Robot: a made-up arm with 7 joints. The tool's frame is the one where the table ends. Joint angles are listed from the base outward.
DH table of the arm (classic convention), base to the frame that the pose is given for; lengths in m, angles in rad. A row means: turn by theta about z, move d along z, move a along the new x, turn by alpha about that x. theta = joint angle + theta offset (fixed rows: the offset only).
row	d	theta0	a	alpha
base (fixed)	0.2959	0	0.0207	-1.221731
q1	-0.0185	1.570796	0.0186	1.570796
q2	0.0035	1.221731	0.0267	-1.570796
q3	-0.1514	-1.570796	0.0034	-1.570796
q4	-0.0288	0	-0.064	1.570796
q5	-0.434	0	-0.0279	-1.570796
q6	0.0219	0	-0.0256	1.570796
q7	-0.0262	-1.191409	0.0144	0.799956
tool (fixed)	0.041	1.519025	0	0
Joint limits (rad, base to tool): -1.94..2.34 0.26..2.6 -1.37..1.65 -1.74..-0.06 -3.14..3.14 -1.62..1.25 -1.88..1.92
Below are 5 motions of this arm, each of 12 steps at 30 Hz.
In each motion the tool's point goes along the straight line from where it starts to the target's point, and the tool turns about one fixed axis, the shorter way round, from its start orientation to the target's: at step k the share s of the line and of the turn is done. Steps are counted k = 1, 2, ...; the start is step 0. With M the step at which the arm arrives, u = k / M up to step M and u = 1 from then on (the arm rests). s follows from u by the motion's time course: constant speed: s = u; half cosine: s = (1 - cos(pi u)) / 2; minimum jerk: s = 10 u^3 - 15 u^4 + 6 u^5.
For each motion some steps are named. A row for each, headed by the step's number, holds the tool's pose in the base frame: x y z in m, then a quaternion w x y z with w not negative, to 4 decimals.
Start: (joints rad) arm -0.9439 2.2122 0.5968 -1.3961 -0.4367 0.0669 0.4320
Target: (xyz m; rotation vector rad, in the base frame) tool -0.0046 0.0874 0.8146 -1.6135 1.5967 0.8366
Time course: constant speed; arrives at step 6
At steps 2, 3, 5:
2: -0.0243 0.0769 0.8157 0.3838 -0.5925 0.6269 0.3297
3: -0.0194 0.0795 0.8154 0.3762 -0.6005 0.6246 0.3282
5: -0.0095 0.0848 0.8149 0.3610 -0.6162 0.6199 0.3251

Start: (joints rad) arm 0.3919 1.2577 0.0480 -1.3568 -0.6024 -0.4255 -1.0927
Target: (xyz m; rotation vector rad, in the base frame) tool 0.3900 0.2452 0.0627 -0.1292 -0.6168 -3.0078
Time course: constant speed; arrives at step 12
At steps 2, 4, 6, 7, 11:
2: 0.3560 0.3819 0.0984 0.1159 0.0970 -0.2509 -0.9561
4: 0.3628 0.3546 0.0913 0.0997 0.0693 -0.2414 -0.9628
6: 0.3696 0.3272 0.0841 0.0835 0.0415 -0.2316 -0.9683
7: 0.3730 0.3136 0.0806 0.0753 0.0276 -0.2266 -0.9707
11: 0.3866 0.2589 0.0663 0.0425 -0.0281 -0.2059 -0.9772

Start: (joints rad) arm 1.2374 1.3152 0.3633 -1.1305 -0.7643 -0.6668 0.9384
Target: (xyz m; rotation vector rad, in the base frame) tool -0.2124 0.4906 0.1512 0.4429 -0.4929 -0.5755
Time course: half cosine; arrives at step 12
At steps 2, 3, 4, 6, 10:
2: -0.0153 0.5225 0.0966 0.8379 0.0805 -0.4745 -0.2574
3: -0.0321 0.5198 0.1012 0.8463 0.0923 -0.4557 -0.2600
4: -0.0540 0.5162 0.1073 0.8565 0.1076 -0.4307 -0.2632
6: -0.1068 0.5077 0.1219 0.8778 0.1441 -0.3686 -0.2699
10: -0.1982 0.4929 0.1473 0.9028 0.2052 -0.2564 -0.2778

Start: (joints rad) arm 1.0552 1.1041 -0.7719 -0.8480 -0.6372 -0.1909 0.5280
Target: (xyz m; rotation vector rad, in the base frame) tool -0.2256 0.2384 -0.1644 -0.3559 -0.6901 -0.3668
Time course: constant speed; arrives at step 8
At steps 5, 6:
5: -0.2648 0.2844 -0.1064 0.9286 -0.1463 -0.2539 -0.2278
6: -0.2518 0.2690 -0.1258 0.9231 -0.1552 -0.2811 -0.2114

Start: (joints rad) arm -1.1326 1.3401 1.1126 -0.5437 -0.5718 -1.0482 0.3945
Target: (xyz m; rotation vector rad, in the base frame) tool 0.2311 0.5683 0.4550 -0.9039 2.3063 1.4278
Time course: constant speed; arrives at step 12
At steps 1, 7, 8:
1: 0.2509 0.5485 0.4707 0.3869 -0.2886 0.8683 0.1144
7: 0.2401 0.5593 0.4621 0.2597 -0.3101 0.8529 0.3301
8: 0.2383 0.5611 0.4607 0.2367 -0.3118 0.8450 0.3644

